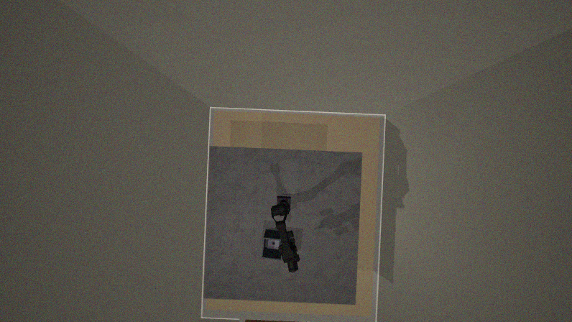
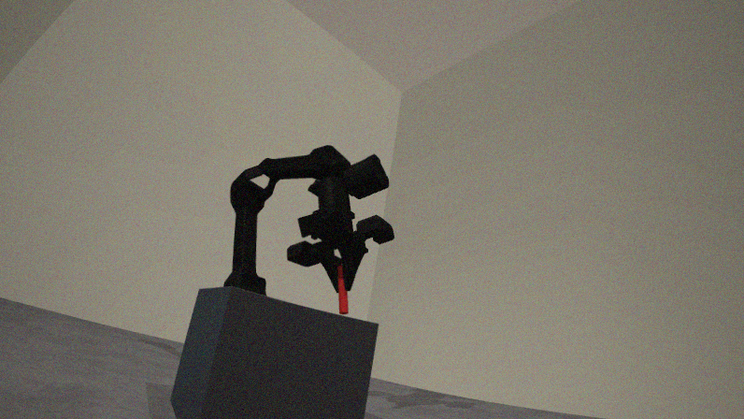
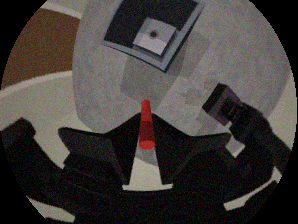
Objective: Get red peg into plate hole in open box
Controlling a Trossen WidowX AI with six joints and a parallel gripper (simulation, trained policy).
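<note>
Now: gripper tip 16 cm to the left of the pale plate, 15 cm above it and 6 cm short of it. Round my gripper tip: red peg (right at my gripper tip).
</note>
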